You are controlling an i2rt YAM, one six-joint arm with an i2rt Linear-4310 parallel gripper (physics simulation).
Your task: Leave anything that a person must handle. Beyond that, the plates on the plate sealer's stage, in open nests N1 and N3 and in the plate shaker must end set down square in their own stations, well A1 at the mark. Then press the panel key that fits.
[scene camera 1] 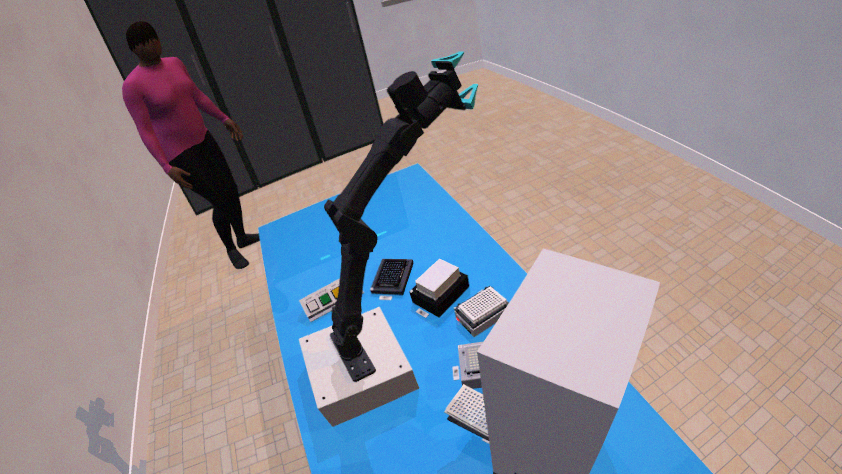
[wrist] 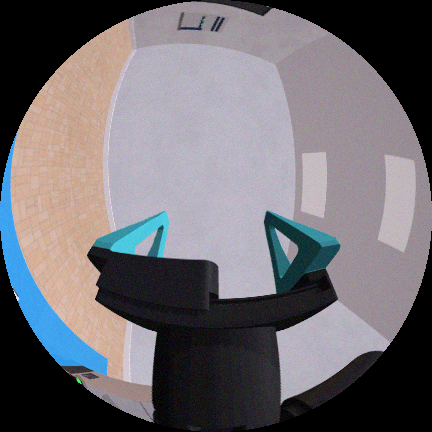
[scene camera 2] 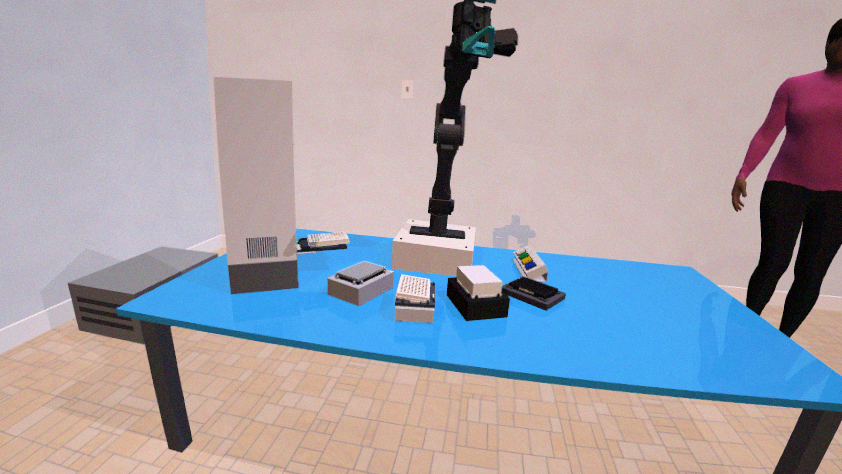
Labels:
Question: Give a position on a button panel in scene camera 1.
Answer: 320,302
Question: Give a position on a tall grey box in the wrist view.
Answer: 141,392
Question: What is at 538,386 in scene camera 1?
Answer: A tall grey box.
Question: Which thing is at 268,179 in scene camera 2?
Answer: A tall grey box.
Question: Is my gripper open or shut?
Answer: Open.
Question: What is my gripper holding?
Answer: Nothing.

